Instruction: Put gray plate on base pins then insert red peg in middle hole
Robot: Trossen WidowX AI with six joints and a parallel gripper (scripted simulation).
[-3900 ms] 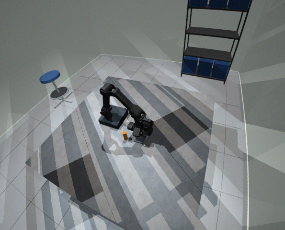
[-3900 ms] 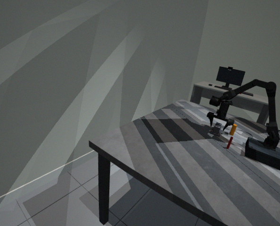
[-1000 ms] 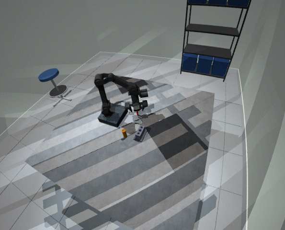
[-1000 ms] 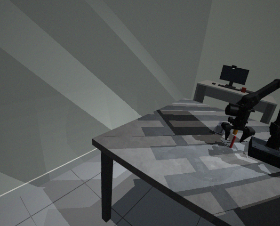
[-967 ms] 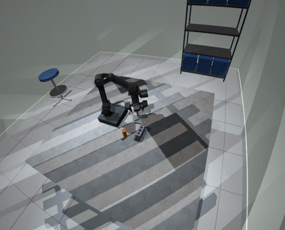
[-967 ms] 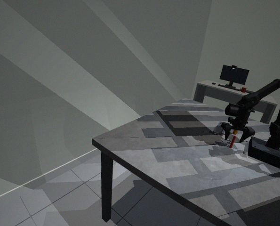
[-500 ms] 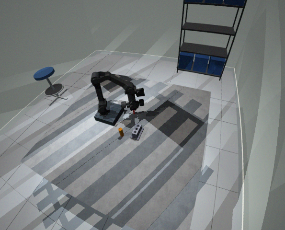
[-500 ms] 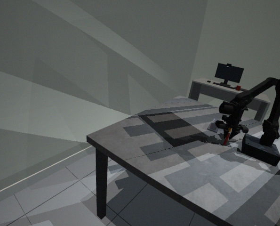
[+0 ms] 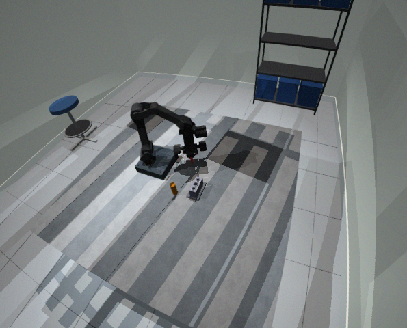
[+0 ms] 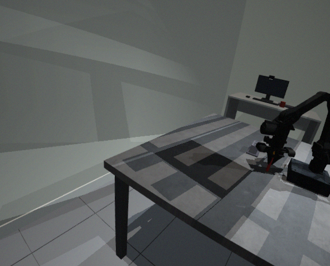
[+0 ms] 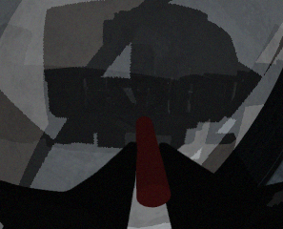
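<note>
Now: the gray plate 100 mm ahead of my gripper tip and 190 mm to the right of it. The rest, counted from my gripper tip: red peg: right at my gripper tip; orange cylinder: 10 mm behind, 240 mm to the right; base: 100 mm ahead, 190 mm to the right, 30 mm below.
</note>
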